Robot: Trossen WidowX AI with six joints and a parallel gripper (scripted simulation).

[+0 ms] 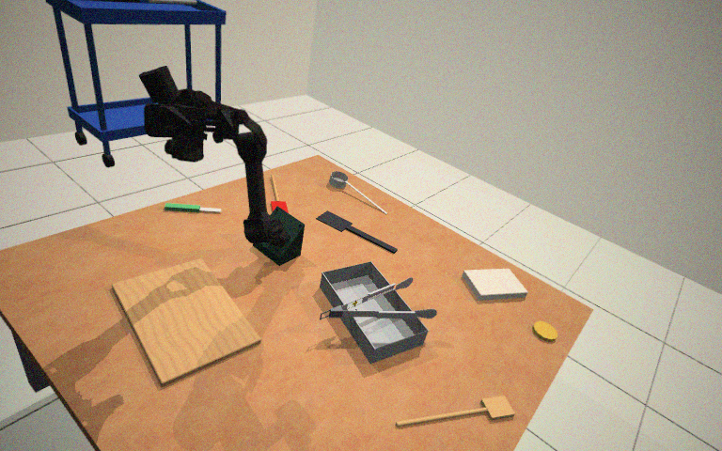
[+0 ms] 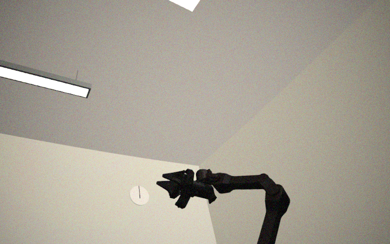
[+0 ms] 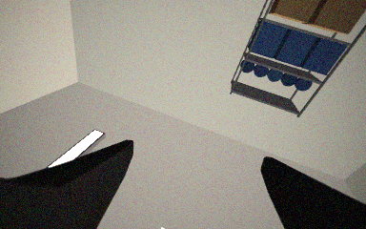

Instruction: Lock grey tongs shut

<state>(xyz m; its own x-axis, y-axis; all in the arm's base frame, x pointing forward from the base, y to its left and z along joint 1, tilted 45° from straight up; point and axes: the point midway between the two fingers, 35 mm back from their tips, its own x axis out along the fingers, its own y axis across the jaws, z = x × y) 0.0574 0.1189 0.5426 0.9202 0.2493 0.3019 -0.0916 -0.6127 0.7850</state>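
The yellow lock piece is 20 cm ahead of my gripper tip, 31 cm to the left of it and 46 cm below it. From my gripper tip the other things lie so: wooden board 5 cm behind, 5 cm to the right, 52 cm below; then grey roasting tin 21 cm ahead, 37 cm to the left, 50 cm below; then black spatula 13 cm behind, 61 cm to the left, 53 cm below.
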